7 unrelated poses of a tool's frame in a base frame.
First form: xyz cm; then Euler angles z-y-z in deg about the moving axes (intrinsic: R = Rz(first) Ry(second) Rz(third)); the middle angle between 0 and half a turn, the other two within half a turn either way.
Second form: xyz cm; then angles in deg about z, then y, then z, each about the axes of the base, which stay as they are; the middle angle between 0 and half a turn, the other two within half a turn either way. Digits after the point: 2 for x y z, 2 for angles.
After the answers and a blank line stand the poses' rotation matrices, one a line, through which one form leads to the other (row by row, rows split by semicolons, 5 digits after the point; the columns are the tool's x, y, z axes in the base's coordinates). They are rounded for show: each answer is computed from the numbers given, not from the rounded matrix.
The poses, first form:
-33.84 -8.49 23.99 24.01 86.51 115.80
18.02 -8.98 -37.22 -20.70 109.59 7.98
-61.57 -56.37 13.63 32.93 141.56 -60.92
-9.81 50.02 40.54 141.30 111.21 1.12
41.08 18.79 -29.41 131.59 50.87 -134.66
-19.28 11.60 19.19 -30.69 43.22 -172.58
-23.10 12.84 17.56 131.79 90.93 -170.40
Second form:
-33.84 -8.49 23.99 115.80 86.51 24.01
18.02 -8.98 -37.22 7.98 109.59 -20.70
-61.57 -56.37 13.63 -60.92 141.56 32.93
-9.81 50.02 40.54 1.12 111.21 141.30
41.08 18.79 -29.41 -134.66 50.87 131.59
-19.28 11.60 19.19 -172.58 43.22 -30.69
-23.10 12.84 17.56 -170.40 90.93 131.79

-0.39054 0.12703 0.91178; 0.81164 -0.41987 0.40614; 0.43442 0.89865 0.06087
-0.26153 0.39359 0.88130; 0.24723 0.90993 -0.33301; -0.93299 0.13079 -0.33529
0.15556 -0.83876 0.52181; -0.94048 0.03583 0.33796; -0.30216 -0.54333 -0.78326
0.27007 -0.63064 -0.72756; -0.24142 -0.77586 0.58289; -0.93208 0.01822 -0.36179
0.82643 0.22774 -0.51492; 0.14039 0.80231 0.58017; 0.54525 -0.55176 0.63108
-0.68733 -0.42519 0.58889; 0.25777 -0.90077 -0.34952; 0.67907 -0.08844 0.72873
0.11368 0.73695 -0.66631; 0.12307 0.65505 0.74549; 0.98587 -0.16675 -0.01623

